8 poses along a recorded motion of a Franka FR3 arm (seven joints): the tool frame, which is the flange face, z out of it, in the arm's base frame.
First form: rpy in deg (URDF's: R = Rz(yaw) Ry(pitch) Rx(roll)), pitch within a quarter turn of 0, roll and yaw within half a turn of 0; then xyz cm.
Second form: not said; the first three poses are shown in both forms.
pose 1, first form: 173.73, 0.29, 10.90, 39.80, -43.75, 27.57
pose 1, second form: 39.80, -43.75, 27.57, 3.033, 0.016, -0.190
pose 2, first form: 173.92, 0.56, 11.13, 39.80, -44.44, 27.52
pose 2, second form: 39.80, -44.44, 27.52, 3.036, 0.011, -0.194
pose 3, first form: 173.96, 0.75, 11.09, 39.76, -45.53, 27.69
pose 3, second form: 39.76, -45.53, 27.69, 3.036, 0.007, -0.194
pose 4, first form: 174.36, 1.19, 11.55, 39.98, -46.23, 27.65
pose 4, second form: 39.98, -46.23, 27.65, 3.041, -0.001, -0.203
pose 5, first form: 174.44, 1.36, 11.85, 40.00, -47.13, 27.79
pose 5, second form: 40.00, -47.13, 27.79, 3.042, -0.003, -0.208
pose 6, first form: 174.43, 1.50, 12.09, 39.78, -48.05, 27.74
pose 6, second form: 39.78, -48.05, 27.74, 3.041, -0.005, -0.213
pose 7, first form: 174.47, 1.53, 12.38, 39.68, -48.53, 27.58
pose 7, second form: 39.68, -48.53, 27.58, 3.042, -0.005, -0.218
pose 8, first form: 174.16, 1.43, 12.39, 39.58, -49.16, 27.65
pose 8, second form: 39.58, -49.16, 27.65, 3.037, -0.002, -0.218
